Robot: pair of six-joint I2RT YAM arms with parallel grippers.
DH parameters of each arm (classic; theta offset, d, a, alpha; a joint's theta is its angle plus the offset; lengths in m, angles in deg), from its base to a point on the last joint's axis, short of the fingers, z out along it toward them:
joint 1: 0 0.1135 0.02 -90
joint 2: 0 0 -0.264 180
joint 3: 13.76 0 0.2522 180
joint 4: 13.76 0 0.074 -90
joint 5: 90 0 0 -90
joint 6: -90 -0.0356 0 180
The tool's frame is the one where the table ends.
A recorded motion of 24 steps. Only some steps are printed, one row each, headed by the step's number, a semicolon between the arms.
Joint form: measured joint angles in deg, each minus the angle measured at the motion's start. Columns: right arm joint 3, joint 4, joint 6, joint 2, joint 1, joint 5; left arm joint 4, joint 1, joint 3, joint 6, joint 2, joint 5.
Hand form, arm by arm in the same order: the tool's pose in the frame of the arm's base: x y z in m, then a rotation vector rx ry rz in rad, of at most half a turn. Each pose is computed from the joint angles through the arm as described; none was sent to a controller.
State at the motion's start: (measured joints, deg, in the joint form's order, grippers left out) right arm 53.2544 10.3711 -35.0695 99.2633 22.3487 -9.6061; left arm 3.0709 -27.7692 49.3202 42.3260 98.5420 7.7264
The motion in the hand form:
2: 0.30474 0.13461 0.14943 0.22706 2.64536 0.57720; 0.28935 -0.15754 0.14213 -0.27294 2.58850 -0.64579
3: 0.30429 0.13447 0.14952 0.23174 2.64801 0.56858; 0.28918 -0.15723 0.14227 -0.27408 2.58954 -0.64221
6: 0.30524 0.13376 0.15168 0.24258 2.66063 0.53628; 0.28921 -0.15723 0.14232 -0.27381 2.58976 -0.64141
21: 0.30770 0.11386 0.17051 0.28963 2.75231 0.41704; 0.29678 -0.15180 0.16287 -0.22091 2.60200 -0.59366
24: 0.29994 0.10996 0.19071 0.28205 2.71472 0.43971; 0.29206 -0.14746 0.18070 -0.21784 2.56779 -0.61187
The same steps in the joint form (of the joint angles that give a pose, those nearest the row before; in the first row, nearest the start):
2: -0.46 0.57 -0.39 -0.66 0.48 0.17; 0.22 0.00 -0.37 0.00 -0.44 -0.33
3: -0.44 0.90 -0.50 -0.72 0.52 0.52; 0.39 0.02 -0.37 -0.02 -0.50 -0.44
6: 0.50 2.86 -0.46 -0.68 0.46 1.57; 0.44 0.02 -0.35 -0.04 -0.50 -0.46
21: 5.22 15.78 1.99 -2.16 -2.75 3.04; 7.41 1.44 3.74 -3.96 -2.10 -0.57
24: 5.07 17.62 2.16 -6.40 -2.97 2.80; 9.09 1.77 3.76 -4.11 -5.73 -0.44

